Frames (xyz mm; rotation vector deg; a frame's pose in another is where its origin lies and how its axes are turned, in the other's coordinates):
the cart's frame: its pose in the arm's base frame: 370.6 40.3 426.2 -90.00 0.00 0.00
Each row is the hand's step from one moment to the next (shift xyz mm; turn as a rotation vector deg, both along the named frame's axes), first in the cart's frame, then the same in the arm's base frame.
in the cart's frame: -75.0 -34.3 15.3 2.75 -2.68 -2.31
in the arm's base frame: -75.0 15.3 34.3 2.75 -2.31 2.68
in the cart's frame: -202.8 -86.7 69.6 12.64 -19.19 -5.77
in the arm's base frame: -202.8 69.6 86.7 12.64 -5.77 19.19
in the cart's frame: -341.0 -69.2 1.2 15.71 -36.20 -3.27
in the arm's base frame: -341.0 1.2 69.2 15.71 -3.27 36.20
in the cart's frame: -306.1 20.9 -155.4 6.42 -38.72 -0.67
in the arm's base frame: -306.1 -155.4 -20.9 6.42 -0.67 38.72
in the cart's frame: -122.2 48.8 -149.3 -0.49 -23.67 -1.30
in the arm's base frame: -122.2 -149.3 -48.8 -0.49 -1.30 23.67
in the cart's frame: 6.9 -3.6 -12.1 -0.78 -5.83 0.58
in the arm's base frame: 6.9 -12.1 3.6 -0.78 0.58 5.83
